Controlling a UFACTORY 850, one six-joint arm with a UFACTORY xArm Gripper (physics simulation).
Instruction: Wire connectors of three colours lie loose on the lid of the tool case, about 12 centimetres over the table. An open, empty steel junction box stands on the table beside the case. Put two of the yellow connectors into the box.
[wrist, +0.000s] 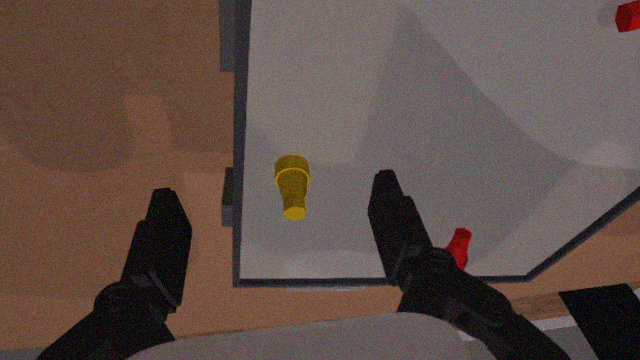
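A yellow connector (293, 187) lies on the grey lid of the tool case (320, 115), near the lid's left edge, its wide end away from me and its narrow end toward me. My gripper (279, 199) is open wide and empty. The connector shows between the two fingertips, nearer the right one; the left fingertip shows out past the lid's left edge. How high the fingers are above the lid is hard to tell. The junction box is hardly recognisable; a thin pale strip (325, 288) shows just beyond the lid's near edge.
A red connector (460, 246) lies on the lid right of my right finger, partly hidden by it. Another red connector (629, 17) is cut off at the top right. Dark latches or hinges (227, 197) stick out from the case's left side. The wooden table (100, 210) lies below.
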